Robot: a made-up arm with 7 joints.
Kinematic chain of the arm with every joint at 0, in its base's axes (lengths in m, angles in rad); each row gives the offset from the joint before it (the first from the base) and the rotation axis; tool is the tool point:
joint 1: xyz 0 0 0.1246 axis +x
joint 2: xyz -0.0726 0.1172 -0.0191 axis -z
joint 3: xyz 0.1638 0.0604 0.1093 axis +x
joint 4: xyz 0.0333 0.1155 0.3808 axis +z
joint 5: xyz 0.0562 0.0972 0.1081 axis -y
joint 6: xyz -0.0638 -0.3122 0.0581 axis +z
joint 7: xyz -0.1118 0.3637 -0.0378 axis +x
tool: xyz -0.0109 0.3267 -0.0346
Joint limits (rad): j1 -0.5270..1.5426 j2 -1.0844..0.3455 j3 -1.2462..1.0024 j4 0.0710..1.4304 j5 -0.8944..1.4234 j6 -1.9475..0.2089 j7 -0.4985..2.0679
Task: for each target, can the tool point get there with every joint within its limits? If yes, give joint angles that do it. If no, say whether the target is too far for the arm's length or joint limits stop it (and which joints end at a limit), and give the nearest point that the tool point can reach.
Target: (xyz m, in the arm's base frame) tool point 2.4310 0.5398 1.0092
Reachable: no: too far | nearest point 1.0511 0.3794 0.7463 | short by 1.414 m
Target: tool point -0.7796 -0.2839 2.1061
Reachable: no: too far | nearest point -0.5434 -0.1953 1.4875 | short by 0.668 m
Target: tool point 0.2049 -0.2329 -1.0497
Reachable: no: joint limits stop it (at a limit: joint 1, joint 2, joint 3, joint 4, joint 6) | nearest point 0.2221 -0.4789 -0.8040 | short by 0.348 m
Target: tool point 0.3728 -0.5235 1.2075
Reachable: yes | joints 1.0205 -0.1626 0.1975 1.0033 0.3138 -1.4827 0.5701
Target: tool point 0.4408 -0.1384 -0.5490
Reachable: no: joint limits stop it (at a limit: joint 1, joint 2, joint 3, joint 4) | nearest point 0.4559 0.0023 -0.4359 | short by 0.181 m
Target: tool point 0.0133 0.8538 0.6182
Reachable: yes | joints -0.2221 0.1874 -0.6728 1.0064 1.0236 -0.7971 1.5022
